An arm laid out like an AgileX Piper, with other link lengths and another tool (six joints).
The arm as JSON. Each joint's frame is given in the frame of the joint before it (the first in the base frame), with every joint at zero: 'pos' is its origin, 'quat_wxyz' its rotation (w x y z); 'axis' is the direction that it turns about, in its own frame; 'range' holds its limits. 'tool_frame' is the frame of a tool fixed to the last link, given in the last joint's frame.
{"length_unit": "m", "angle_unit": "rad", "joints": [
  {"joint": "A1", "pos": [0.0, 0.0, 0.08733], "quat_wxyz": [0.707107, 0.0, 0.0, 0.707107], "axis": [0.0, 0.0, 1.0], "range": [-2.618, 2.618]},
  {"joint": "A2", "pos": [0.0, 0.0, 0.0], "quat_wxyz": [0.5, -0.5, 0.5, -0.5], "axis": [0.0, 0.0, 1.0], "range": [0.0, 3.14]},
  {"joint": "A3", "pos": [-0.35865, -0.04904, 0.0], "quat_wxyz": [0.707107, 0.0, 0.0, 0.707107], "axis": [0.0, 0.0, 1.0], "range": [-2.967, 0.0]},
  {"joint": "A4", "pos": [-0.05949, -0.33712, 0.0], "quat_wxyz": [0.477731, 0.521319, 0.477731, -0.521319], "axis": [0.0, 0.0, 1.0], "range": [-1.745, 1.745]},
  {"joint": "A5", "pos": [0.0, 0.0, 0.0], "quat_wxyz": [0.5, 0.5, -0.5, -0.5], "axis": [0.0, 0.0, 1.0], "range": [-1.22, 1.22]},
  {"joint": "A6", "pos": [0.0, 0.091, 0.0], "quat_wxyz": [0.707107, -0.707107, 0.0, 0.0], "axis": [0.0, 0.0, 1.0], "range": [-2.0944, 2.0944]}
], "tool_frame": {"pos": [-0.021, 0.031, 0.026], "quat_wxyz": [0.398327, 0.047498, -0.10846, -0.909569]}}
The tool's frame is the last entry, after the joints.
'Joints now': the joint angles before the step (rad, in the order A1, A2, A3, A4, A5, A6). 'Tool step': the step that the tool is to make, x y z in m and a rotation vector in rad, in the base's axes. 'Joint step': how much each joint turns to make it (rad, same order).
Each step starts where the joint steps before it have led.
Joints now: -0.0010 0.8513 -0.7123 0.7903 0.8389 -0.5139
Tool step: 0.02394 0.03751 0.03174 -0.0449 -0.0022 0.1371
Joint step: 0.1861 0.1056 -0.1466 -0.1029 -0.0021 0.0890
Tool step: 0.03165 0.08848 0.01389 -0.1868 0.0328 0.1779
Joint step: 0.3561 0.2196 -0.2036 -0.3416 -0.0186 0.2673
